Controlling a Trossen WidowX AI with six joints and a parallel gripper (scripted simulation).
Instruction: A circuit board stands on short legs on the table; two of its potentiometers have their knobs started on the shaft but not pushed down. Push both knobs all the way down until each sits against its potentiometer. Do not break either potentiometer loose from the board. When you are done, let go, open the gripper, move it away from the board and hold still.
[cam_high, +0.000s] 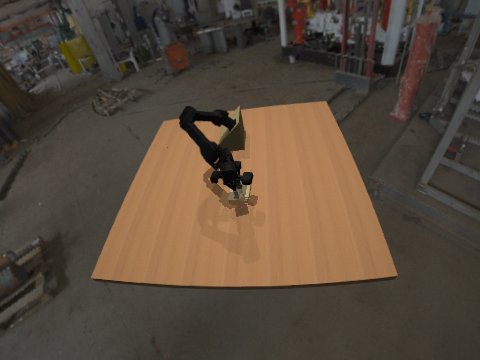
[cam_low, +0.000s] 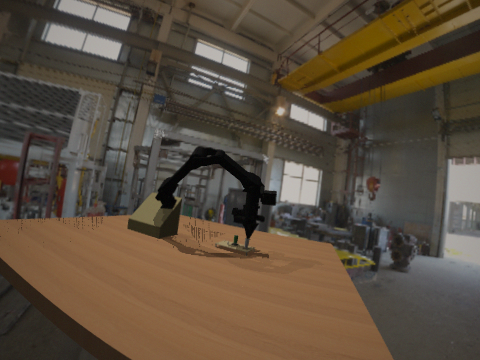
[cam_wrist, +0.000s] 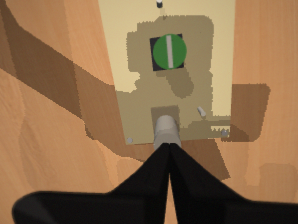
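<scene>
Now: the grey knob 2 cm below my gripper tip.
</scene>
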